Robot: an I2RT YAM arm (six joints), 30 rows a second.
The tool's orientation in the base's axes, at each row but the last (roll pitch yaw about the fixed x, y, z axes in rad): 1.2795, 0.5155, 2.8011; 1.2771, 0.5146, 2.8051; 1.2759, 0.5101, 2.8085; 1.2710, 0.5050, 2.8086
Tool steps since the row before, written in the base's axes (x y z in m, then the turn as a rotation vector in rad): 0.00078, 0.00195, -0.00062, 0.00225, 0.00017, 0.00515; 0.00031, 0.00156, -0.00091, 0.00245, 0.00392, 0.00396; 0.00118, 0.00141, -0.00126, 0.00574, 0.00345, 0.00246; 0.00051, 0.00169, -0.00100, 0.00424, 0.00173, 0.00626
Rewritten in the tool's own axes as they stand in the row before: 0.00023, -0.00116, 0.00184, -0.00433, 0.00306, 0.00187; 0.00064, -0.00111, 0.00131, -0.00284, 0.00151, 0.00517; 0.00004, -0.00186, 0.00123, -0.00495, -0.00145, 0.00493; 0.00055, -0.00132, 0.00144, -0.00604, 0.00275, 0.00401
